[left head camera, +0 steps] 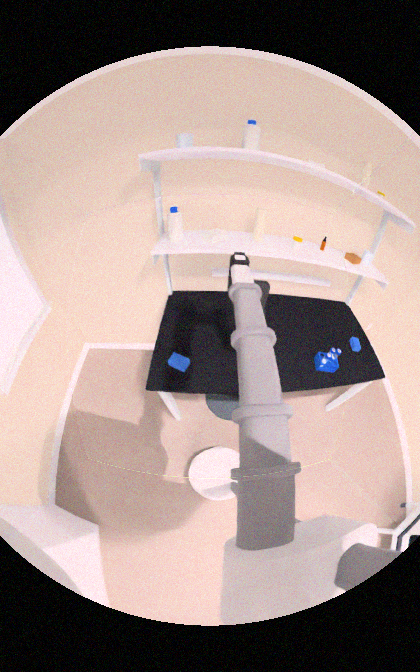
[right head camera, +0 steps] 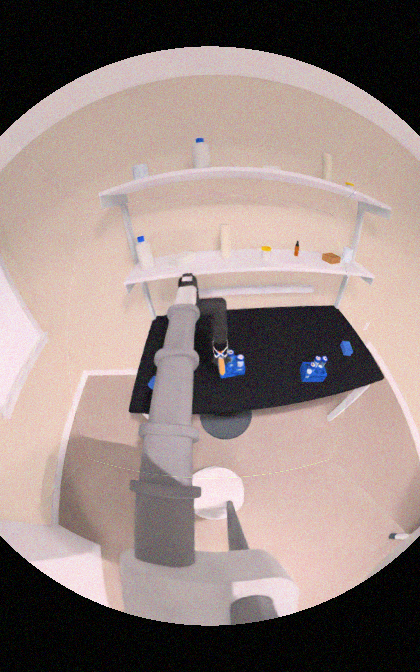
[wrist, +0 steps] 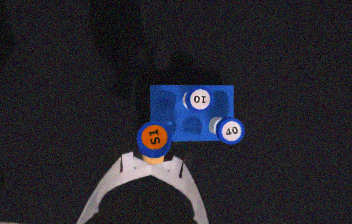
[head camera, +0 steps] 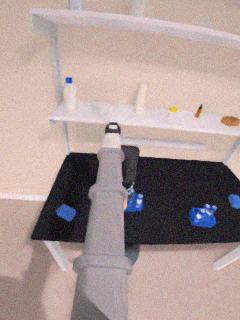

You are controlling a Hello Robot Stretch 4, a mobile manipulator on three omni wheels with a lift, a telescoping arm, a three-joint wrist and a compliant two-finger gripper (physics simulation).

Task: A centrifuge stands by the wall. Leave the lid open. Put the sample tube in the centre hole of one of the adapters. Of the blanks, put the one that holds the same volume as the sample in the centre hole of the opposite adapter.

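Places are measured from the robot's base along level axes (x ahead, y left, z up), in centimetres.
Pixels of known places: gripper, fingertip midpoint: [wrist: 153, 152].
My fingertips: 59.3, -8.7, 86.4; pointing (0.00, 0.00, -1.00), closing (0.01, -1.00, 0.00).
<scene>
Ahead of a thing's pixels: the offset from my fingertips to its top centre, as dx, dy, dz. Level surfaces: height alone.
My gripper [wrist: 153, 152] [right head camera: 220, 352] is shut on the orange sample tube @(-0.3, -0.1, +5.5) [wrist: 154, 137] [right head camera: 221, 368], whose blue-rimmed orange cap faces the wrist camera. In the wrist view the cap overlaps the near left corner of a blue rack @(+5.0, -5.2, -7.0) [wrist: 200, 137] [right head camera: 234, 373] [head camera: 134, 208]; whether the tube's lower end is in a hole is hidden. Blank 10 @(+6.9, -4.9, -0.9) [wrist: 200, 99] stands in the rack's far middle hole, blank 40 @(+3.5, -9.4, -0.9) [wrist: 231, 131] in the near right one. A second blue rack @(-4.0, -48.7, -7.0) [head camera: 202, 223] [left head camera: 326, 369] [right head camera: 313, 378] holds several white-capped tubes. A centrifuge and its adapters do not show.
The racks stand on a black table @(dz -13.0) [head camera: 165, 232] [right head camera: 280, 400]. Blue blocks lie at its left [head camera: 66, 212] [left head camera: 179, 361] and right [head camera: 235, 201] [left head camera: 355, 344] [right head camera: 346, 348]. Shelves with bottles are above. A white round stool [right head camera: 217, 492] stands in front.
</scene>
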